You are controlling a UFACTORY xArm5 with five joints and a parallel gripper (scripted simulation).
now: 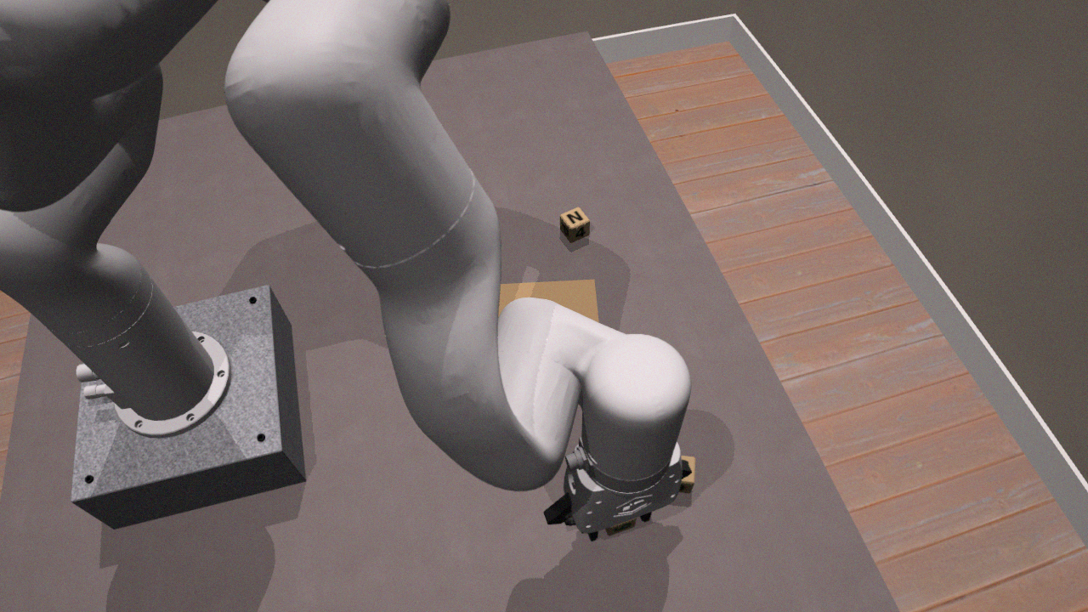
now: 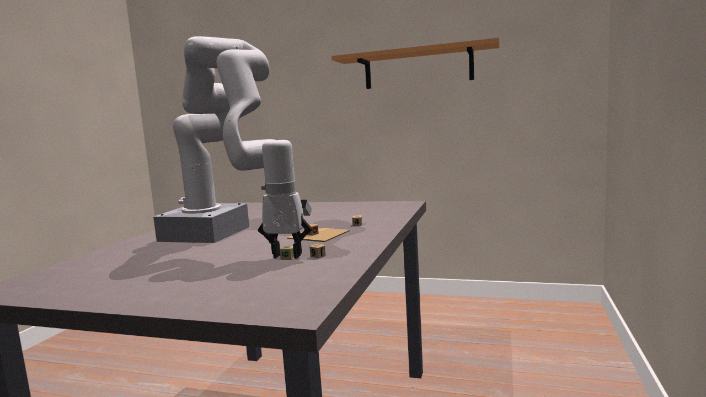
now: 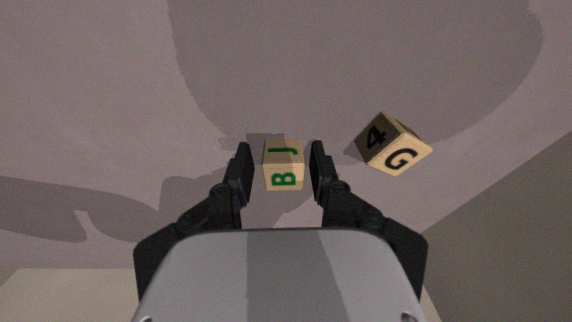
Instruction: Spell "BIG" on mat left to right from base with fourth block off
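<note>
Right now my hand is 10 mm above the B block. The rest, counted from my hand: tan mat 40 mm behind, 250 mm to the left, 20 mm below; G block 70 mm ahead, 30 mm to the left, 10 mm below.
</note>
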